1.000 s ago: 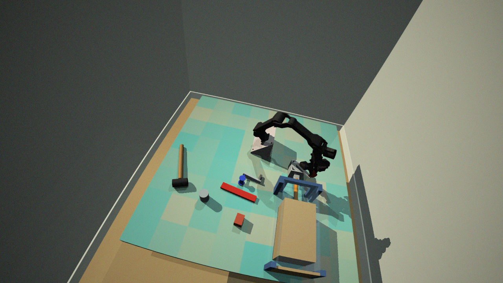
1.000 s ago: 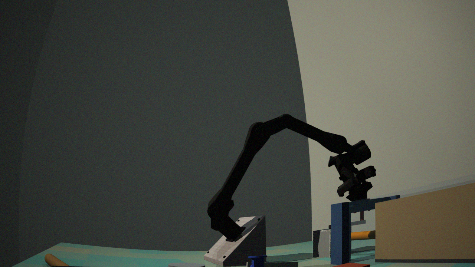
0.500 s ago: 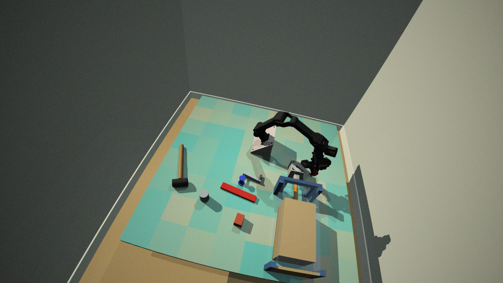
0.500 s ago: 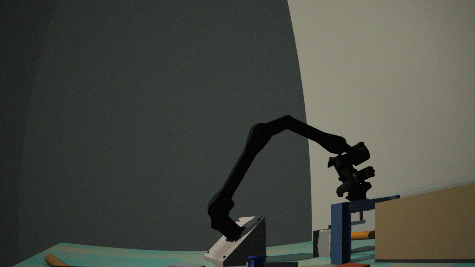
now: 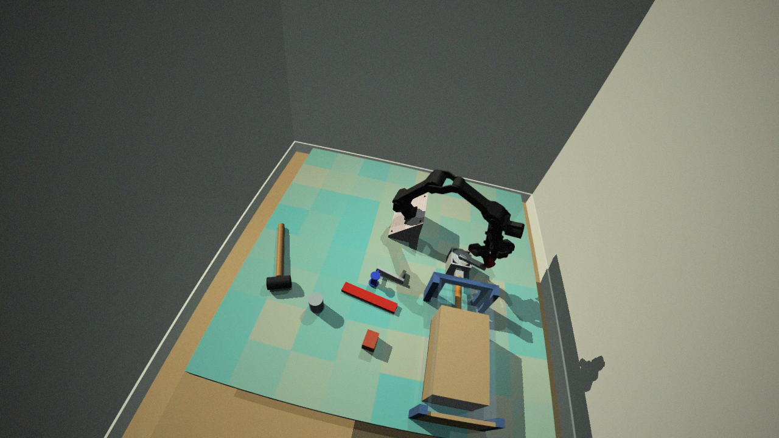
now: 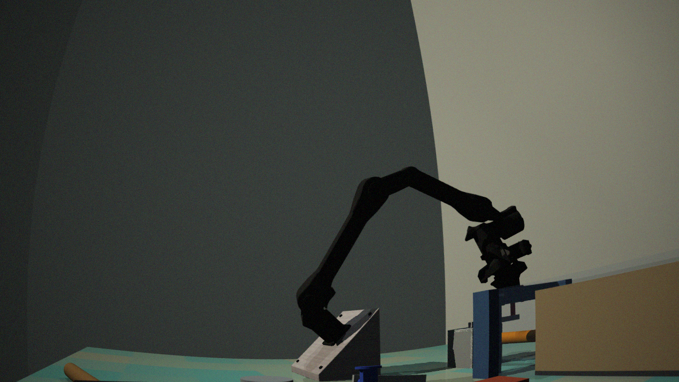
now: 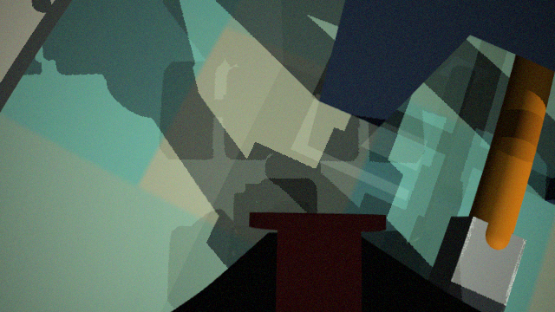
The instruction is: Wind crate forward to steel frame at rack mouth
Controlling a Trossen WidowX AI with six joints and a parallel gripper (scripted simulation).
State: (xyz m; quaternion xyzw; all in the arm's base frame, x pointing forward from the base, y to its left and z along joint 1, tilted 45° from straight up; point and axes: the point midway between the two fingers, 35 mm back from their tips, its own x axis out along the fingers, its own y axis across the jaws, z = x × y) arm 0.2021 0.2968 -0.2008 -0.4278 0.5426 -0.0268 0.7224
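My gripper tip is 3 cm past the winch handle, 4 cm to the left of it and 3 cm above it. The rest, counted from my gripper tip: red knob 2 cm behind, 1 cm to the right; blue steel frame 12 cm ahead, 10 cm to the right, 3 cm below; grey winch 6 cm behind, 11 cm to the right, 10 cm below.
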